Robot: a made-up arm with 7 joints.
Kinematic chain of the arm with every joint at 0, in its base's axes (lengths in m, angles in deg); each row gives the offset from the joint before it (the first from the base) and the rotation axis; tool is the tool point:
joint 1: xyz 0 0 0.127 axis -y
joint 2: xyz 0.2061 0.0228 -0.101 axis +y
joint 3: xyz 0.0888 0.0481 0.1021 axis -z
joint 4: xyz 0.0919 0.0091 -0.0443 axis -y
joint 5: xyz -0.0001 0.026 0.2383 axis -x
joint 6: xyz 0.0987 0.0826 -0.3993 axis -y
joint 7: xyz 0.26 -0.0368 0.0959 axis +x
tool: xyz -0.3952 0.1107 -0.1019
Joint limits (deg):
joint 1: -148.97..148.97
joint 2: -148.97..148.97
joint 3: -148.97..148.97
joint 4: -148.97..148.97
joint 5: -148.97..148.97
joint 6: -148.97..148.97
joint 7: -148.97..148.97
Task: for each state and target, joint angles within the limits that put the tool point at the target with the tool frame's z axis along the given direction. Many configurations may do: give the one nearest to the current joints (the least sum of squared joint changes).
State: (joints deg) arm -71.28 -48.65 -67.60 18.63 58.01 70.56 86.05
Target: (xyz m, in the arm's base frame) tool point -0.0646 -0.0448 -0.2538 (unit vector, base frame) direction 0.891 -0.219 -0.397
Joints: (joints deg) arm -87.76 -33.29 -62.06 1.81 38.85 55.12 105.27
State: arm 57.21 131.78 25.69 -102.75 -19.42 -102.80 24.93
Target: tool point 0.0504 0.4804 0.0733 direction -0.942 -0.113 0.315
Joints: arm 92.35 148.97 -11.09 -106.07 -44.76 -118.86 22.71
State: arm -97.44 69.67 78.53 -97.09 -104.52 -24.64 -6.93
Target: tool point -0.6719 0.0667 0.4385 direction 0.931 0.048 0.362
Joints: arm -127.25 73.43 39.46 -128.16 -90.57 -64.11 3.36
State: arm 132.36 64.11 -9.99 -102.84 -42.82 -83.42 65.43
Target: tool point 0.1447 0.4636 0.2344 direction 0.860 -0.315 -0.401
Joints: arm 85.65 48.00 -53.67 -66.46 -26.16 -94.53 39.01
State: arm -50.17 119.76 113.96 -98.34 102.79 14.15 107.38
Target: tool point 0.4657 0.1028 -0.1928 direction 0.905 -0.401 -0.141
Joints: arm -19.58 130.36 146.10 -48.11 113.72 14.22 118.19
